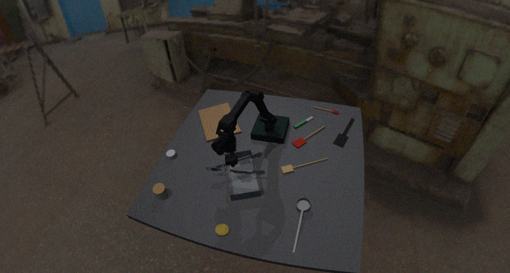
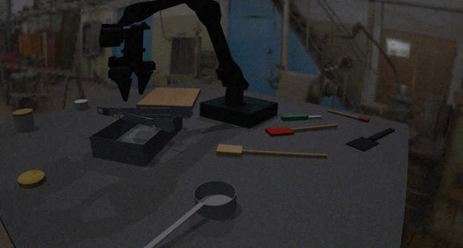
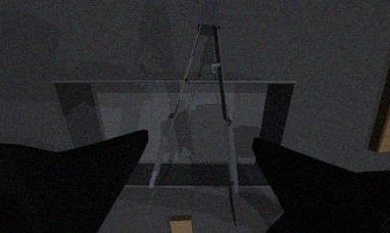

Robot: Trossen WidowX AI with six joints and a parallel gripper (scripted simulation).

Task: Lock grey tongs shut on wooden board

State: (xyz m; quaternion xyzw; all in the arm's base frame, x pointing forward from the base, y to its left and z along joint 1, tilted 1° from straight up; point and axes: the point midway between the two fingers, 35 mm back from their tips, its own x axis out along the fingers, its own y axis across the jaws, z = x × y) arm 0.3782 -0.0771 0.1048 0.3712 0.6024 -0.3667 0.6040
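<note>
Right now the roasting tin is 1 cm ahead of my gripper tip, 5 cm to the left of it and 9 cm below it. Also, from my gripper tip: white puck (2 cm ahead, 46 cm to the right, 10 cm below); then yellow disc (37 cm ahead, 9 cm to the left, 11 cm below); then wooden board (40 cm behind, 31 cm to the right, 11 cm below).
</note>
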